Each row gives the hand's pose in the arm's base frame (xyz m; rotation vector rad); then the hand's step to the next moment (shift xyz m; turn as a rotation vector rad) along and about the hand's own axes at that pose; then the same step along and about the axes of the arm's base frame.
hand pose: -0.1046 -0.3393 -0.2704 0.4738 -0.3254 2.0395
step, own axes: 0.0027 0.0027 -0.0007 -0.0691 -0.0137 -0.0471
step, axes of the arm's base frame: -0.0037 0.0011 0.0005 0.0335 -0.0269 -0.0730
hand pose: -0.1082 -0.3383 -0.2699 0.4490 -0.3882 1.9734
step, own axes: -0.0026 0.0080 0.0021 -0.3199 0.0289 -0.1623
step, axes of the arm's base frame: -0.0059 -0.0063 0.0000 0.0792 -0.1888 -0.2959
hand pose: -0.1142 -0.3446 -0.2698 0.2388 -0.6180 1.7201
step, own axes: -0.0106 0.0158 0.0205 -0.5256 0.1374 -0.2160
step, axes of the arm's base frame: -0.0159 -0.0216 0.0078 0.0358 -0.3481 -0.4684
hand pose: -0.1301 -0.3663 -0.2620 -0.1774 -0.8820 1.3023
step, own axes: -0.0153 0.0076 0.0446 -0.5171 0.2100 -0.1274
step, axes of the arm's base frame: -0.0348 -0.0270 0.0185 -0.0770 -0.3498 -0.4466
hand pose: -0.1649 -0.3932 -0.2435 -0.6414 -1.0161 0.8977
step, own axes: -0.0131 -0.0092 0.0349 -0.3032 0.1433 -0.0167
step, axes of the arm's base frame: -0.0320 -0.0142 0.0157 -0.1047 -0.1922 -0.2546
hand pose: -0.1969 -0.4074 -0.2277 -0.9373 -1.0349 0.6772
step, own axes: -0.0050 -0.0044 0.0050 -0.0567 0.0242 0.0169
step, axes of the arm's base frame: -0.0063 -0.0046 0.0029 -0.0380 -0.0307 -0.0412
